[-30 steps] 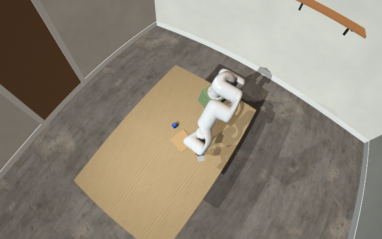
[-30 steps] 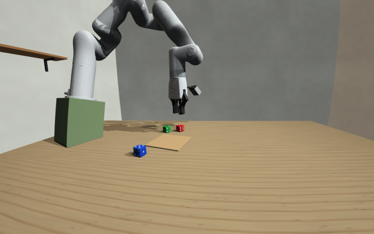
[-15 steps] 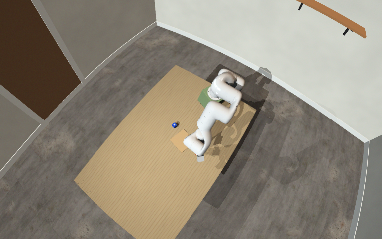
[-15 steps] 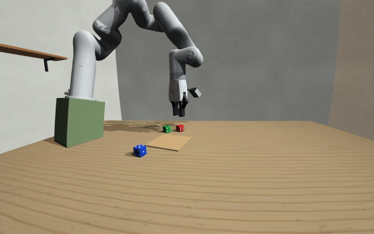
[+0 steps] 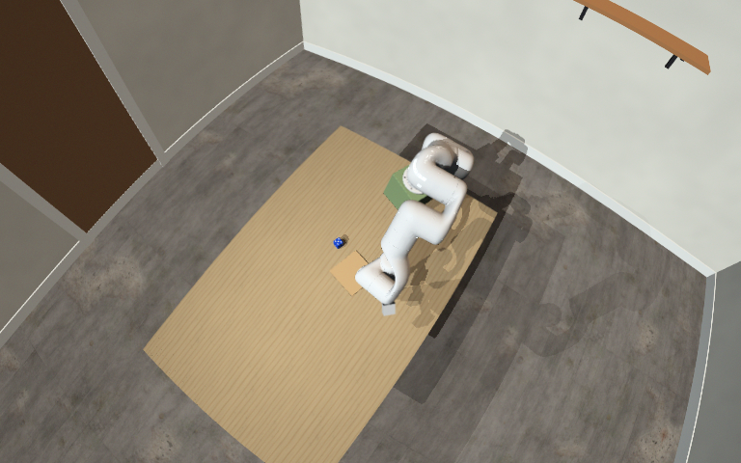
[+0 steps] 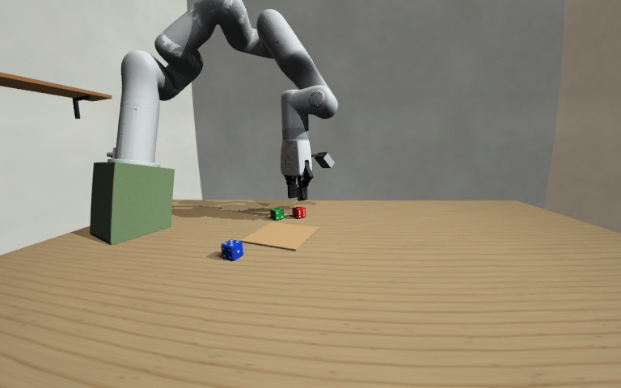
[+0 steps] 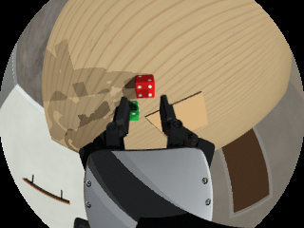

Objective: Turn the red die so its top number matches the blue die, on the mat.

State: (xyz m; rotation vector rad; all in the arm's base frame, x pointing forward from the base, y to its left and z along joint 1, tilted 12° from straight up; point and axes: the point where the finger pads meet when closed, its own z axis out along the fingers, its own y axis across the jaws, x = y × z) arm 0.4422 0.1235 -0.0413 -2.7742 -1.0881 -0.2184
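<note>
Right now the red die is 6 cm below my hand. From my hand the other things lie so: blue die: 9 cm behind, 27 cm to the right, 6 cm below; then tan mat: 2 cm behind, 15 cm to the right, 7 cm below; then green die: 6 cm behind, 2 cm to the right, 6 cm below.
</note>
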